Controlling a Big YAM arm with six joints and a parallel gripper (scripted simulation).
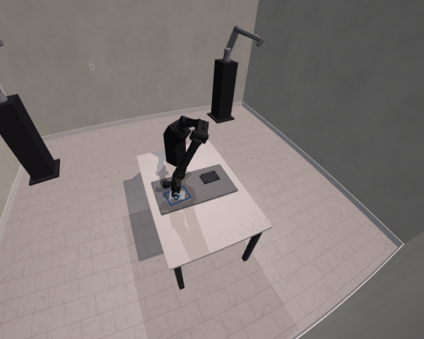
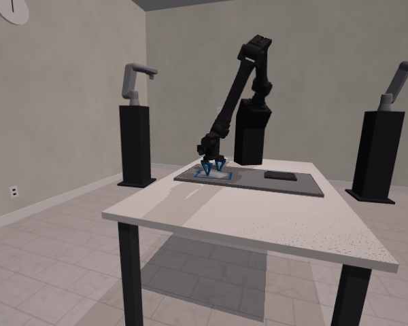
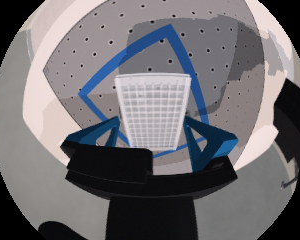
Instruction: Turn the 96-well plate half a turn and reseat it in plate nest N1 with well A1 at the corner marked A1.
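Right now my hand is 10 mm above the 96-well plate. Round my hand: dark plate nest N1: 360 mm to the left, 70 mm behind, 10 mm below.
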